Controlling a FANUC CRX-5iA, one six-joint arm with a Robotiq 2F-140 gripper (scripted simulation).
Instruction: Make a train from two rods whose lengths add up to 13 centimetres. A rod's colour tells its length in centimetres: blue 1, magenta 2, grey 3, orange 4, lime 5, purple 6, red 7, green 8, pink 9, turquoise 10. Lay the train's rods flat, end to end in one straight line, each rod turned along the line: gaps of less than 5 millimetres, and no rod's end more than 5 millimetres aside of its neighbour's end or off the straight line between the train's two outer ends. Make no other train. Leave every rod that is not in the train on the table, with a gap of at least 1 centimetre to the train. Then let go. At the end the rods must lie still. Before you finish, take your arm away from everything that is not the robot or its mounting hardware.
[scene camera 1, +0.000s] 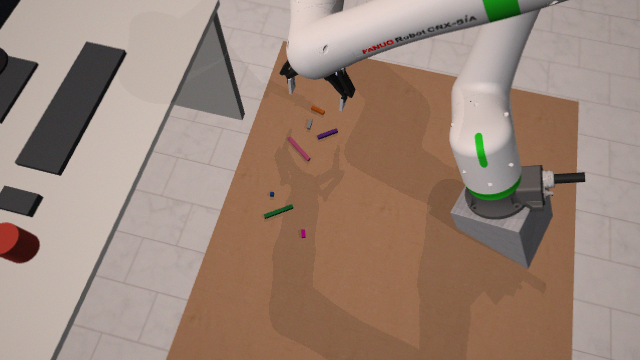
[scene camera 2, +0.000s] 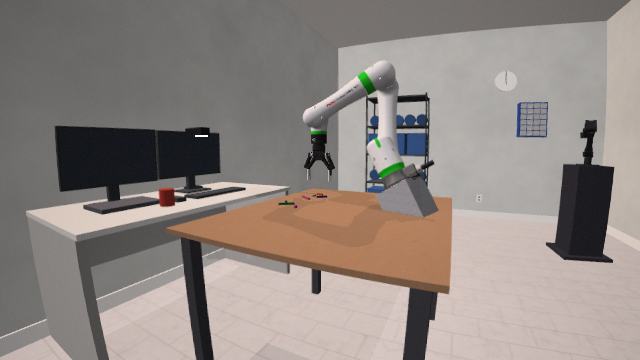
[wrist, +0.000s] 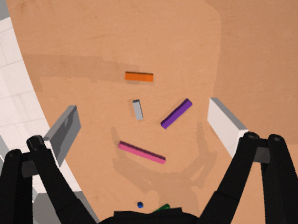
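I can see my gripper (scene camera 1: 317, 98), and the wrist view (wrist: 143, 112) shows it to me as well.
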